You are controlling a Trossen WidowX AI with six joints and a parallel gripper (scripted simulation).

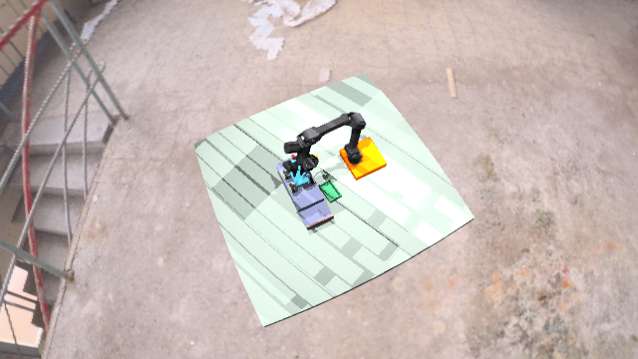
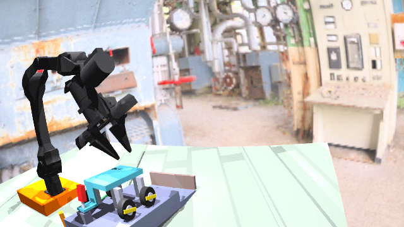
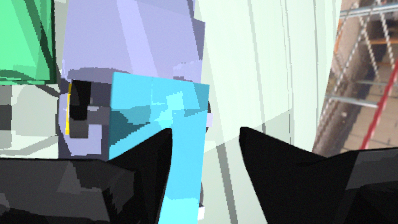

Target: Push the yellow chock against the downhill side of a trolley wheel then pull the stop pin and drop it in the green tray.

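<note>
My gripper tip is now 170 mm above the yellow chock, 160 mm past it and 150 mm to the left of it. The rest, counted from my gripper tip: red-headed stop pin: 150 mm to the right, 60 mm below, 40 mm behind; then trolley: 80 mm below, 50 mm to the right, 20 mm behind; then grey-blue ramp: 140 mm below, 40 mm to the right, 20 mm behind.
</note>
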